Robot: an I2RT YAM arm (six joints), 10 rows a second.
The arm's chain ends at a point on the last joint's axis. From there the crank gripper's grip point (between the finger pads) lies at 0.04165 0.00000 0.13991 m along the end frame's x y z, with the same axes.
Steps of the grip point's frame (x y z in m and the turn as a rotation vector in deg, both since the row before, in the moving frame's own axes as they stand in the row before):
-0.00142 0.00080 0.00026 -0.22 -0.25 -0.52
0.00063 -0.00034 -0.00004 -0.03 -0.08 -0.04
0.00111 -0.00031 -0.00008 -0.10 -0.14 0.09
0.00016 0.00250 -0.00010 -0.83 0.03 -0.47
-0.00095 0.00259 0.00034 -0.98 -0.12 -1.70
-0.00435 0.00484 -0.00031 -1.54 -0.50 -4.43
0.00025 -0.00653 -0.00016 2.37 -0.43 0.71
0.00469 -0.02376 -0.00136 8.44 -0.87 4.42
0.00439 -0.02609 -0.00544 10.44 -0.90 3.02
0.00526 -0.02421 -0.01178 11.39 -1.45 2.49
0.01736 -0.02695 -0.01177 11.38 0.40 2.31
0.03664 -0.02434 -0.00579 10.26 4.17 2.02
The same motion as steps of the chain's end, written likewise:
-0.00081 0.00064 0.00008 -0.22 -0.25 -0.52
0.00083 -0.00038 -0.00010 -0.03 -0.08 -0.04
0.00145 -0.00062 -0.00018 -0.10 -0.14 0.09
0.00008 0.00082 -0.00007 -0.83 0.03 -0.47
-0.00067 0.00143 0.00026 -0.98 -0.12 -1.70
-0.00315 0.00425 -0.00066 -1.54 -0.50 -4.43
0.00127 -0.00125 -0.00036 2.37 -0.43 0.71
0.00614 -0.00632 -0.00070 8.44 -0.87 4.42
0.00597 -0.00282 -0.00396 10.44 -0.90 3.02
0.00823 0.00179 -0.01021 11.39 -1.45 2.49
0.01587 -0.00107 -0.00889 11.38 0.40 2.31
0.02622 -0.00136 -0.00030 10.26 4.17 2.02

